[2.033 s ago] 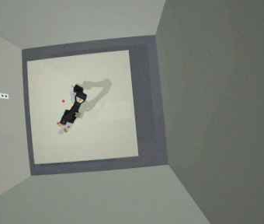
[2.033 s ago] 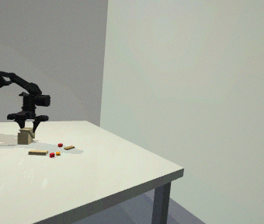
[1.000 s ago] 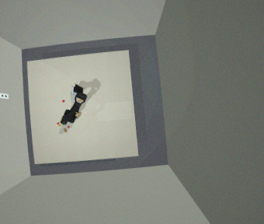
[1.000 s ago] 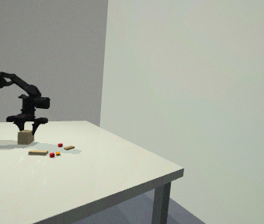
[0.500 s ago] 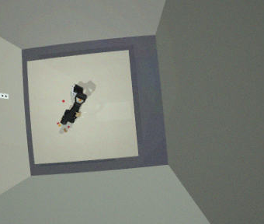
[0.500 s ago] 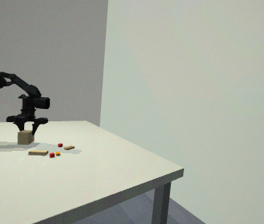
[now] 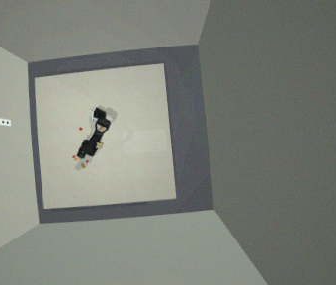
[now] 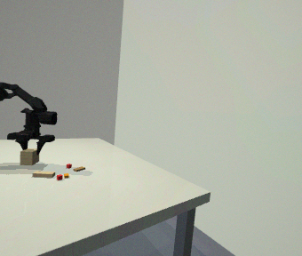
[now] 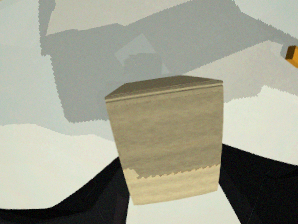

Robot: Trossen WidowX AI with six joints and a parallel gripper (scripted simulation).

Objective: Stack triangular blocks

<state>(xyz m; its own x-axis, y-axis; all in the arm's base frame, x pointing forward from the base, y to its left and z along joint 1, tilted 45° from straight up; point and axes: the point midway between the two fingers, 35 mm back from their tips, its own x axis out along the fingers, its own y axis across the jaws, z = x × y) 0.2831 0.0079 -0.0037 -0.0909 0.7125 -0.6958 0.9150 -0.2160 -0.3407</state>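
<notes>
Right now the tan triangular block is 10 mm above my gripper tip. Also, from my gripper tip: flat tan plank 60 mm ahead, 210 mm to the right, 30 mm below; then small tan bar 190 mm ahead, 180 mm to the right, 40 mm below.
</notes>
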